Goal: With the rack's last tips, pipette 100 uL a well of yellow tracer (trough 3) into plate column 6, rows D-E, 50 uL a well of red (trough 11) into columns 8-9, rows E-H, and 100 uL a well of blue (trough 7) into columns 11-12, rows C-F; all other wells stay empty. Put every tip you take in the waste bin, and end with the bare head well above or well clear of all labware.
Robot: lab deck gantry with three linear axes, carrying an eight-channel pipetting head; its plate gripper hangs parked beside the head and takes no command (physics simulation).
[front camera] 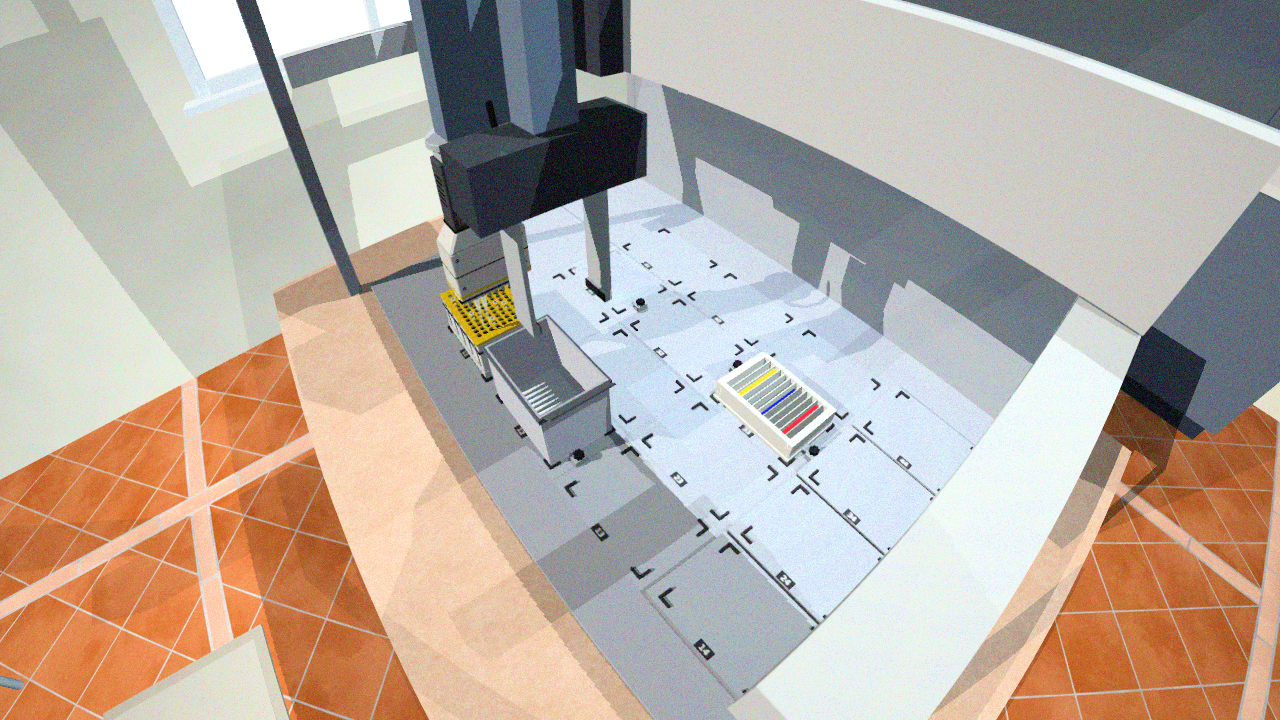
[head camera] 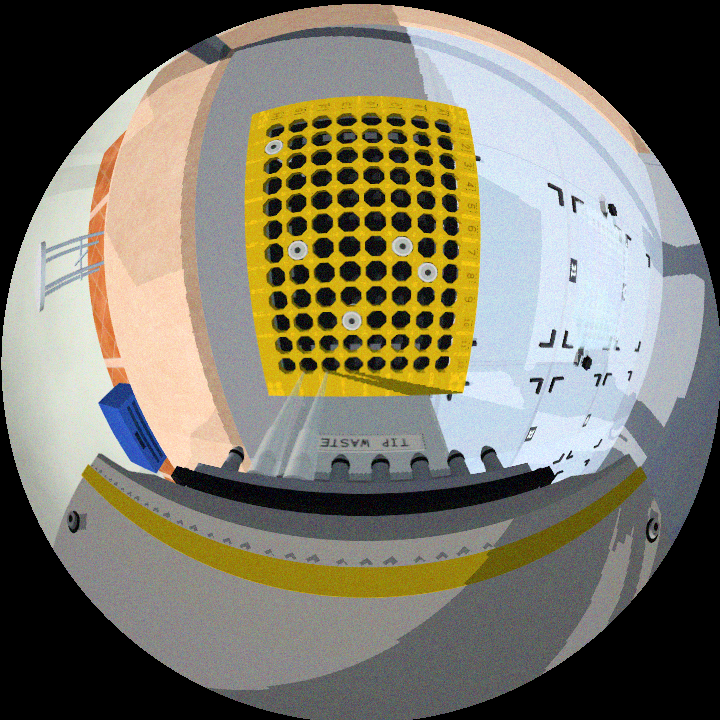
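Note:
The pipetting head (front camera: 474, 264) (head camera: 362, 530) is over the yellow tip rack (front camera: 490, 336) (head camera: 258, 221). Two clear tips (head camera: 270, 436) (head camera: 303, 436) hang from its second and third nozzles from the left in the head view; the other nozzles are bare. The tips' ends show by column 12, close to the rack top. Several loose tips remain scattered in the rack. The trough block (front camera: 751, 420) holds yellow (front camera: 759, 382), blue (front camera: 777, 400) and red (front camera: 800, 418). A faint clear outline, perhaps the plate (head camera: 601, 282), shows at right. The parked gripper (front camera: 567, 310) is open, its fingers apart and empty.
The grey waste bin (front camera: 572, 429) stands directly beside the rack, with used tips (front camera: 539, 396) inside; its label (head camera: 372, 441) shows in the head view. One gripper finger (front camera: 519, 277) hangs by the bin's back rim. Small dark knobs (front camera: 640, 304) (head camera: 586, 362) stand on the deck.

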